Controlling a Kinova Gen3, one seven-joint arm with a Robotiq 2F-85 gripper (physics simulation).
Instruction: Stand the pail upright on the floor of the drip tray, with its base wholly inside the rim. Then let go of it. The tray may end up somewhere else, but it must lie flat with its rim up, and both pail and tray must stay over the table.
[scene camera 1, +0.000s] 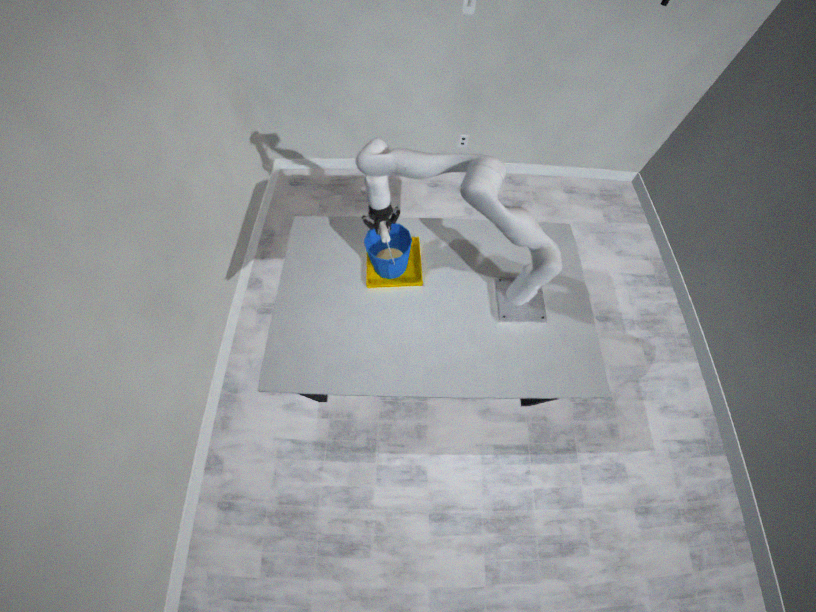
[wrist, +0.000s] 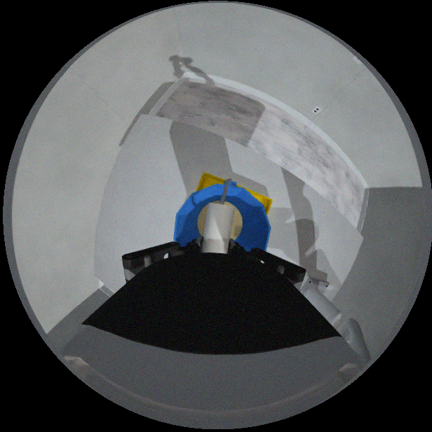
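Where they show: gripper, between the fingertips: (scene camera 1: 383, 232); arm's base, origin of its link: (scene camera 1: 516, 295).
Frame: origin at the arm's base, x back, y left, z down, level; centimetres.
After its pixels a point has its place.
The blue pail (scene camera 1: 390, 270) {x -53.1, y -7.5, z -6.9 cm} (wrist: 184, 226) looks upright, with a tan round area inside it. Its base appears within the rim of the yellow drip tray (scene camera 1: 394, 285) {x -51.7, y -4.8, z 1.1 cm} (wrist: 266, 204), near the tray's middle. I cannot tell whether the base touches the tray floor. The tray lies flat on the table, rim up. The pail's white handle grip (scene camera 1: 385, 235) {x -54.2, y -11.5, z -24.7 cm} (wrist: 218, 226), on a thin wire bail, stands above the pail's opening. My gripper (scene camera 1: 383, 226) {x -55.2, y -15.5, z -21.4 cm} (wrist: 214, 243) is above the pail and shut on this handle grip; the fingertips are partly hidden.
The grey table (scene camera 1: 428, 342) {x -37.8, y 19.8, z 2.6 cm} extends in front of the tray and to its right. The tray is towards the table's back left. The arm's base plate (scene camera 1: 522, 313) {x 1.2, y 8.2, z 0.2 cm} is bolted at the right, and the white arm (scene camera 1: 484, 181) {x -29.2, y 1.6, z -62.7 cm} arches over the back of the table. A wall stands behind.
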